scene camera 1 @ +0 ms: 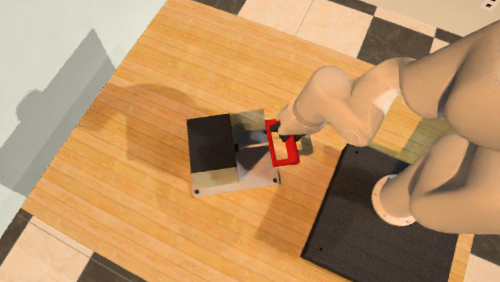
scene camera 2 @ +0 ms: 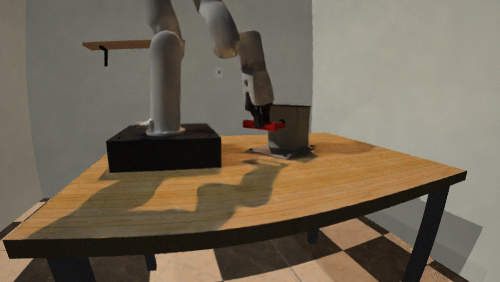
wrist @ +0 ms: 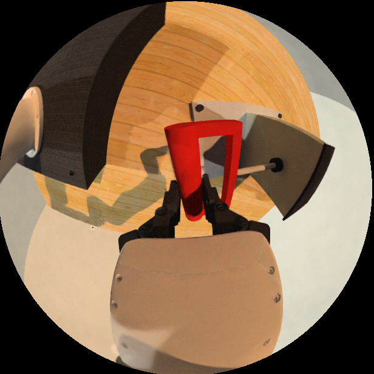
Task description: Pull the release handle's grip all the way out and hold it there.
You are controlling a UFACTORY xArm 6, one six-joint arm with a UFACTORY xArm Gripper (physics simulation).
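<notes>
The release handle's red grip is a rectangular loop with a thick outer bar. A thin pale rod joins it to the face of a box-shaped housing with a dark top. The grip stands apart from the housing, with a length of rod showing between them. My gripper is shut on the grip's outer bar, one finger outside the loop and one inside it. The fingertips are partly hidden in both scene views.
The housing stands on a pale base plate with dark bolts, on the wooden table. The arm's black pedestal stands on the grip's outer side. A wall shelf is behind.
</notes>
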